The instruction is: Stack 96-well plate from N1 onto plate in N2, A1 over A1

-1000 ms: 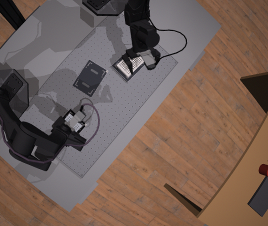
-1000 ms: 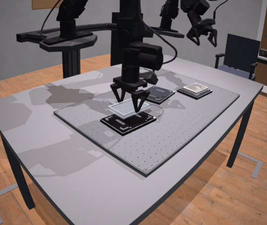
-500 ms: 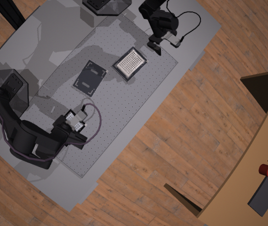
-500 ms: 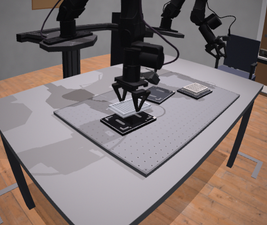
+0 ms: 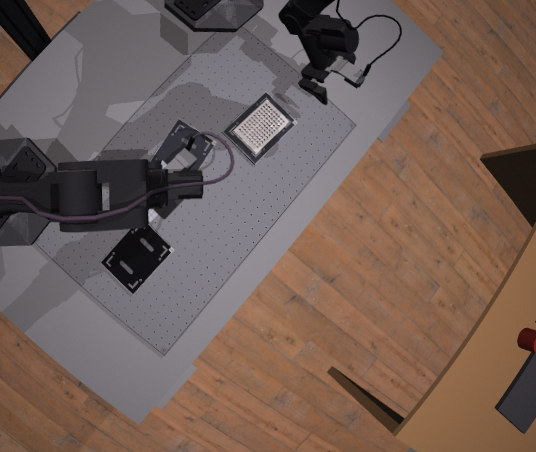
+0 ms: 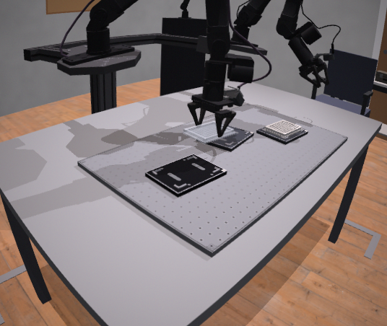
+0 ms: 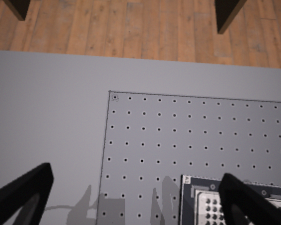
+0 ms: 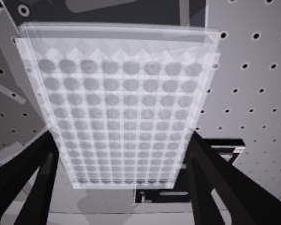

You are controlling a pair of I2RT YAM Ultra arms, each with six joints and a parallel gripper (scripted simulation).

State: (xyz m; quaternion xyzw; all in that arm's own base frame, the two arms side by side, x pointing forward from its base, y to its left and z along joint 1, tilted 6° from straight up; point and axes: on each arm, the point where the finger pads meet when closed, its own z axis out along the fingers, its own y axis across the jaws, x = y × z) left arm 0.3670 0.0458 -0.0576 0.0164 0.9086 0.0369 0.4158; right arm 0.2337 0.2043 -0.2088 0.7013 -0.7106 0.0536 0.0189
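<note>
My right gripper is now 20 mm short of the A1 label, 190 mm to the right of it and 50 mm above it. Also, from my right hand: clear 96-well plate 10 mm below; then black nest 70 mm ahead, 150 mm to the right, 60 mm below.
</note>
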